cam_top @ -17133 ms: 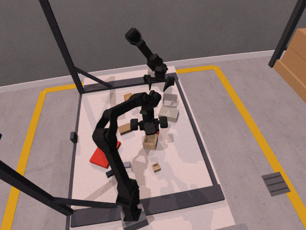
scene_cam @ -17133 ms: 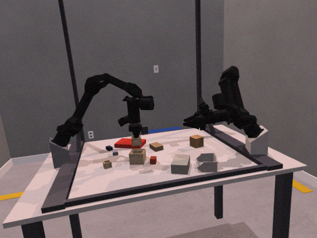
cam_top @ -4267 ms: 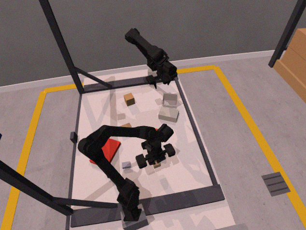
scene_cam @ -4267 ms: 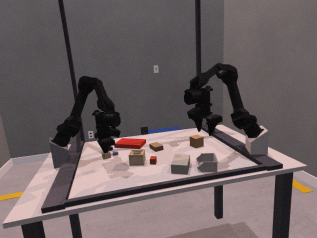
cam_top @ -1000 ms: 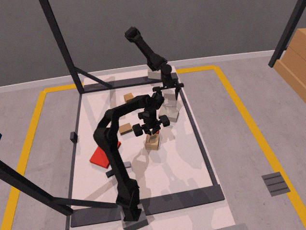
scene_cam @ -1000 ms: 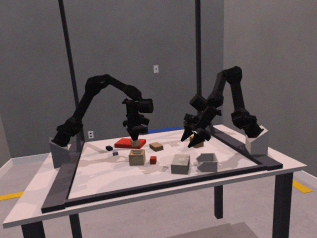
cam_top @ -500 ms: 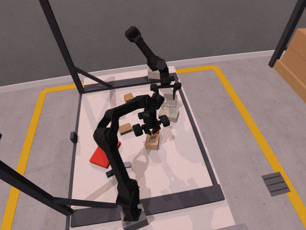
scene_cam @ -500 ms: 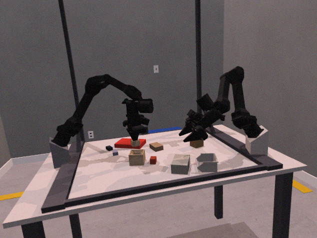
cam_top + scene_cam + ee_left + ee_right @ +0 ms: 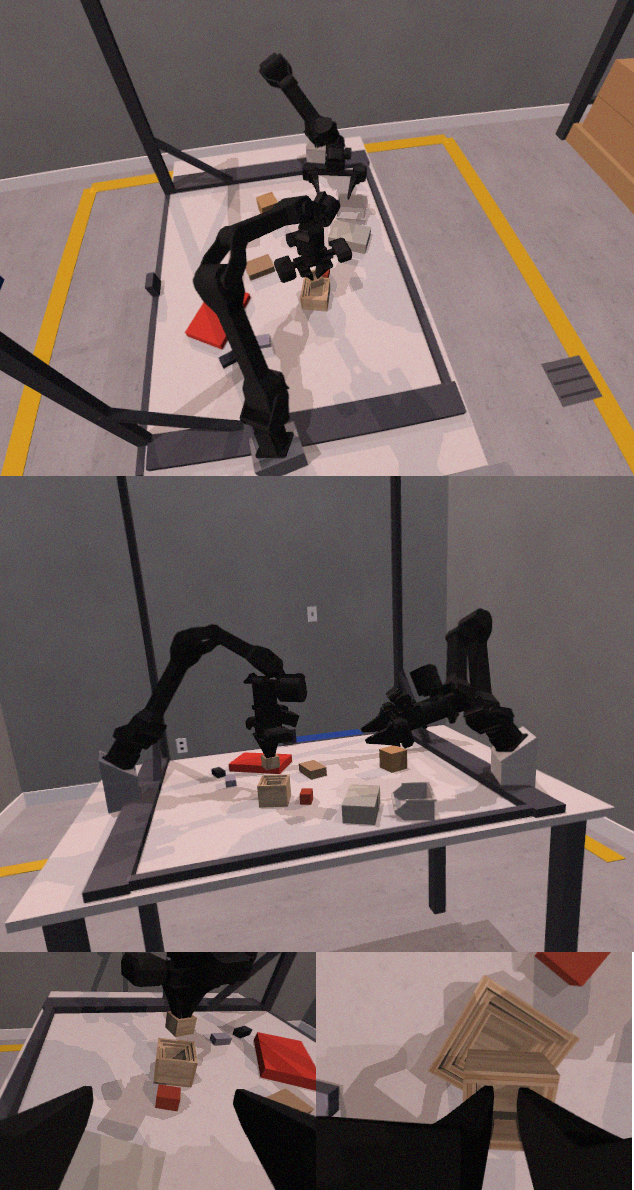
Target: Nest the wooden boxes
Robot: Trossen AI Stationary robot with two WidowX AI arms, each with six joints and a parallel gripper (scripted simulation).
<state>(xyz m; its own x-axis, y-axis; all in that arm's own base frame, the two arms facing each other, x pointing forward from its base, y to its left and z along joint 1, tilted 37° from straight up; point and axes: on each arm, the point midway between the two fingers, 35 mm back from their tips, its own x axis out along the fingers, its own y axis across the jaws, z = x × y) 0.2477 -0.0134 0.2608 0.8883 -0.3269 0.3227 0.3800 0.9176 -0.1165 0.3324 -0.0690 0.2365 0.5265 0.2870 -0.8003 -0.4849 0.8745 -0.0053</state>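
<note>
My right hand is 10 mm short of the red cube, 80 mm to the right of it and 130 mm above it. Also, from my right hand: grey closed block 80 mm ahead, 220 mm to the left, 120 mm below; red slab 260 mm behind, 80 mm to the right, 130 mm below; flat brown block 180 mm behind, 90 mm to the left, 130 mm below.
</note>
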